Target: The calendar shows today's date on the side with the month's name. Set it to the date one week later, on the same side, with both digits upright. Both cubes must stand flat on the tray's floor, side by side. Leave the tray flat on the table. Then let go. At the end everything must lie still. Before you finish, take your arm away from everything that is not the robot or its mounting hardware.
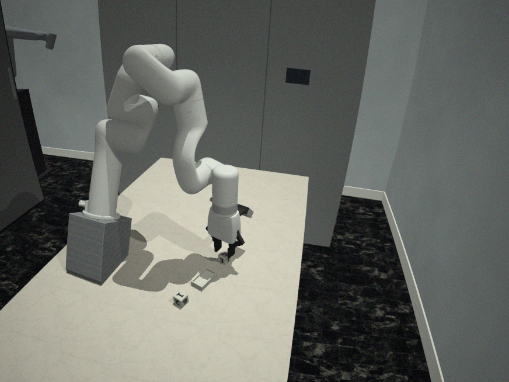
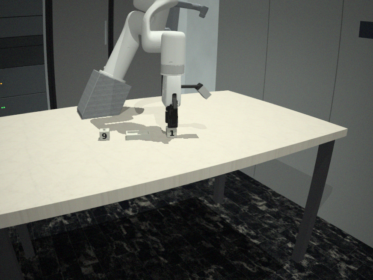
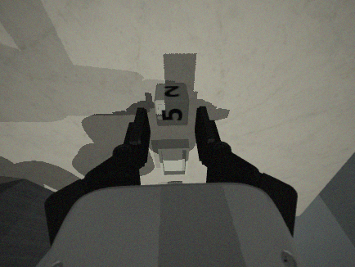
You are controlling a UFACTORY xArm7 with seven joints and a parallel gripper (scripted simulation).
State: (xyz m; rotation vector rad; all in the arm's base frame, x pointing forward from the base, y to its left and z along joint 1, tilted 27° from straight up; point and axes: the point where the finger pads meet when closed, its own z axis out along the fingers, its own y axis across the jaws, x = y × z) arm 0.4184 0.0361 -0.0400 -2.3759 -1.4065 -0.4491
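My gripper is now 5 cm past the tray, 10 cm to the left of it and 5 cm above it. The rest, counted from my hand: digit cube 10 cm behind, 20 cm to the right, 4 cm below.
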